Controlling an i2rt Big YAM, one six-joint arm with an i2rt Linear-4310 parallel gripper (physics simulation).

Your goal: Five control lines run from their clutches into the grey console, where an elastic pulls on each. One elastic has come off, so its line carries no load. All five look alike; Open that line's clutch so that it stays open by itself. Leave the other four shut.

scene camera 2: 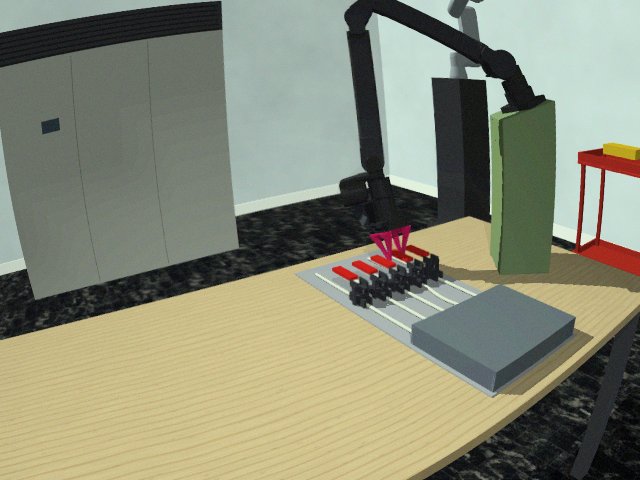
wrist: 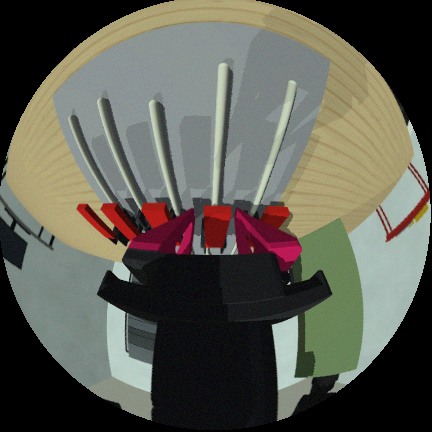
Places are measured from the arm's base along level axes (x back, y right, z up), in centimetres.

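Where they show: gripper, fingertip midpoint: [scene camera 2: 396,258] [wrist: 214,212]; arm's base, link origin: [scene camera 2: 524,106].
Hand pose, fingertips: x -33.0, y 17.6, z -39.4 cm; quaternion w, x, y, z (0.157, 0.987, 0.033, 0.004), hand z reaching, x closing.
Observation:
Each offset is from my fingertips to the top centre of the thing. "spot": to the spot under its first point. Level surfaces: height alone.
Five clutches with red levers stand in a row on a grey plate {spot: dx -17.0, dy +11.6, dz -3.4 cm} [scene camera 2: 310,273] [wrist: 200,45]. All five levers look down. Pale lines run from them to the grey console {dx -4.4, dy -41.4, dz +0.2 cm} [scene camera 2: 496,320]. The fourth line {spot: dx -0.9, dy -18.4, dz -3.6 cm} [scene camera 2: 439,296], counted from the near left in the scene view, is bowed between clutch and console; the other four look straight there. My gripper [scene camera 2: 395,254] [wrist: 214,212] is partly open, with its magenta fingertips on either side of the fourth red lever {dx +0.2, dy -3.2, dz +1.6 cm} [scene camera 2: 401,256] [wrist: 217,225]. In the wrist view, gaps show between this lever and both fingertips. Fingertip depth is hard to tell.
The third red lever {dx -5.3, dy -3.4, dz +1.4 cm} [scene camera 2: 383,261] [wrist: 156,212] and the fifth red lever {dx +5.7, dy -3.1, dz +1.4 cm} [scene camera 2: 417,251] [wrist: 275,215] lie close outside the fingers. A green pillar [scene camera 2: 524,196] [wrist: 332,300] stands behind the console on the wooden table {dz -4.5 cm} [scene camera 2: 206,372]. A red cart [scene camera 2: 610,163] stands at the right.

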